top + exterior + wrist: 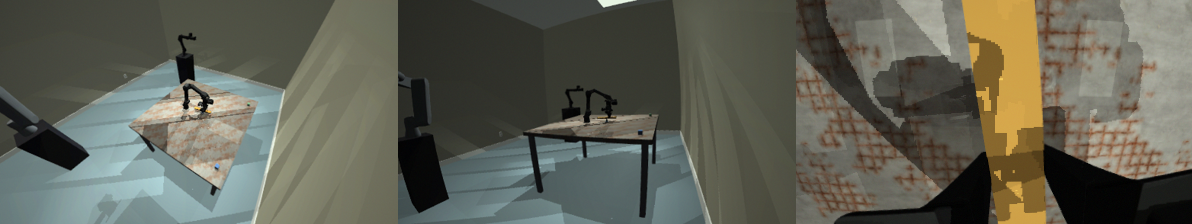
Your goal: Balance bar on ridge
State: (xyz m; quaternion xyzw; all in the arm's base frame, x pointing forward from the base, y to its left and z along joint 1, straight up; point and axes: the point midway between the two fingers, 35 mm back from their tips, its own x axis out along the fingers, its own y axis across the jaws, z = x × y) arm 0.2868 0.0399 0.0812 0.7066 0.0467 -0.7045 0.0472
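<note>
Now: gripper tip 30 mm past the long yellow bar. Also, from my gripper tip: small green cube: 460 mm to the left, 450 mm ahead, 30 mm below; then small blue cube: 540 mm to the right, 450 mm ahead, 30 mm below.
</note>
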